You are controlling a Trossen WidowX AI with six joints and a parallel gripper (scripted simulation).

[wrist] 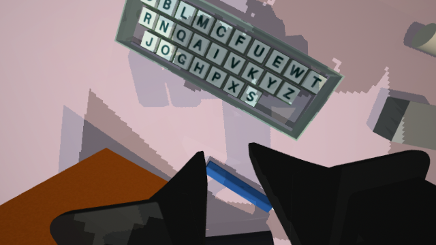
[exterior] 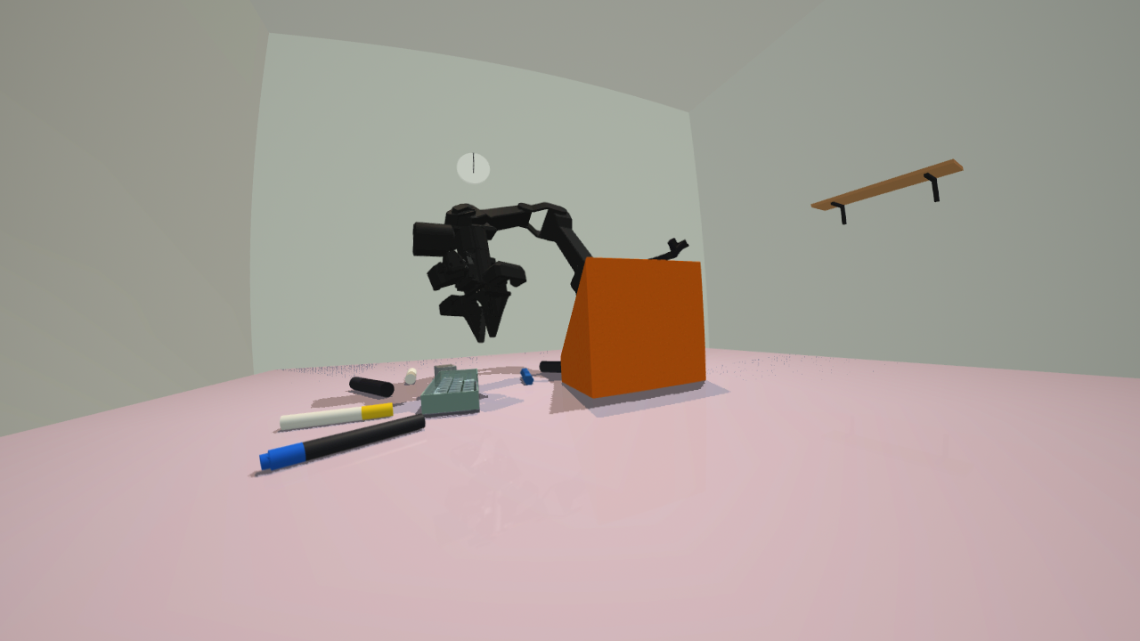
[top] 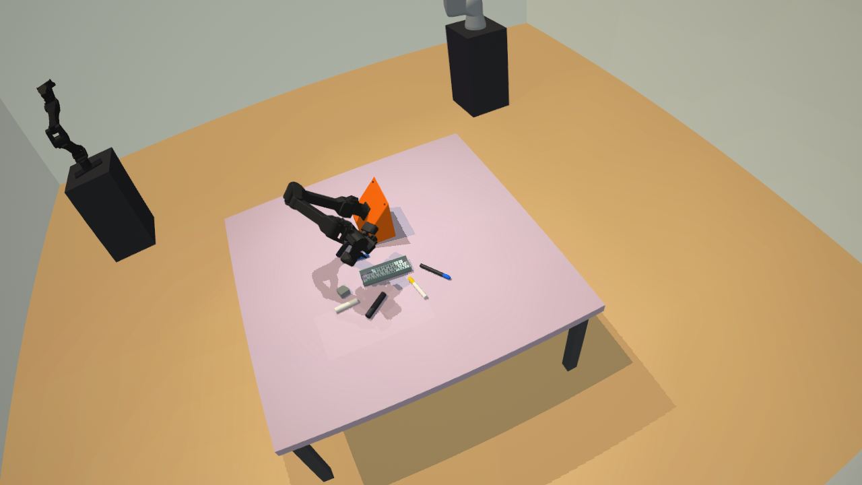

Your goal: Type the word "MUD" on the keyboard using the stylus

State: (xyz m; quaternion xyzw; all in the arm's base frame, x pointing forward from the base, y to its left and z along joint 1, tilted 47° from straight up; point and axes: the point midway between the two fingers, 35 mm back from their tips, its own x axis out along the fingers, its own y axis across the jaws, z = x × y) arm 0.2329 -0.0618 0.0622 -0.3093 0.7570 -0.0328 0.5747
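Now: the stylus 80 mm behind my gripper tip, 70 mm to the right of it and 70 mm below it. Also, from my gripper tip: small grey block (70 mm ahead, 150 mm to the right, 70 mm below); then white cylinder (140 mm ahead, 160 mm to the right, 70 mm below); then stylus tip (90 mm behind, 100 mm to the right, 70 mm below).
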